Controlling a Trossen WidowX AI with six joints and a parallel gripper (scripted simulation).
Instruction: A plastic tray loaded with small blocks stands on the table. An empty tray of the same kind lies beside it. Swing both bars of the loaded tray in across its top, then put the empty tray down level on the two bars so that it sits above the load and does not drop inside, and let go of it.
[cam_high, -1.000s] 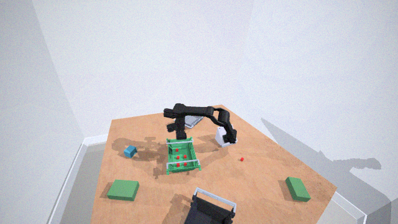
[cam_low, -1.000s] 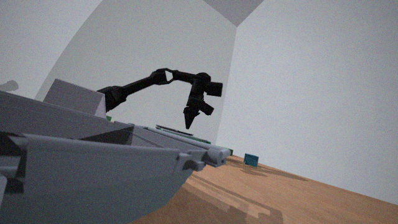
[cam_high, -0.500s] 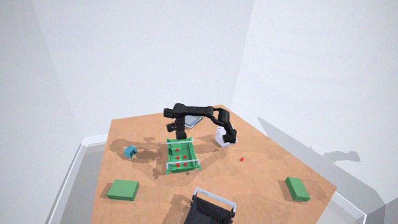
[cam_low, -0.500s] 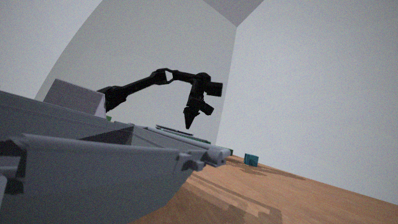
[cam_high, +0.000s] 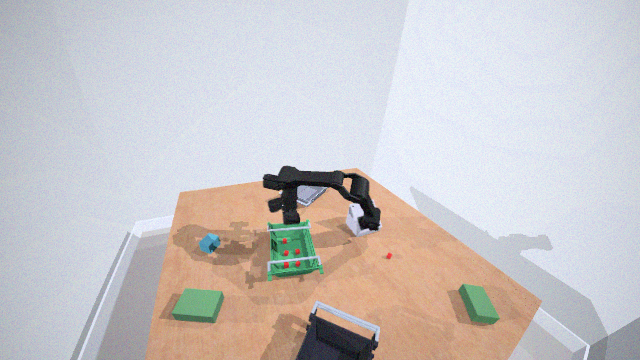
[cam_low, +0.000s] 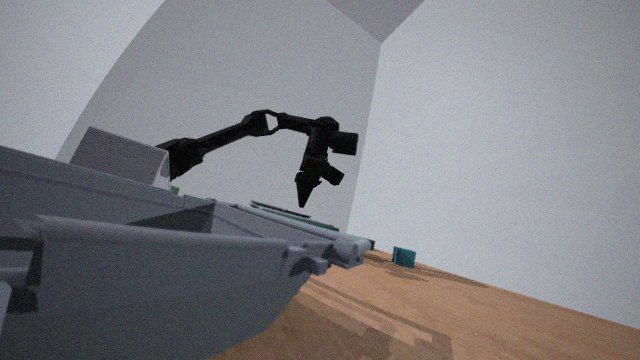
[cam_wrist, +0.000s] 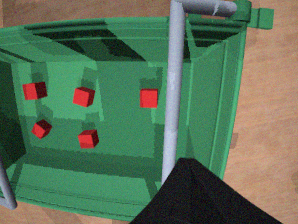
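Now: the grey tray 210 mm behind my gripper tip, 300 mm to the right of it and 40 mm below it. From my gripper tip the other things lie so: red block: 370 mm behind, 260 mm to the left, 80 mm below; blue cube: 330 mm ahead, 50 mm to the right, 70 mm below.
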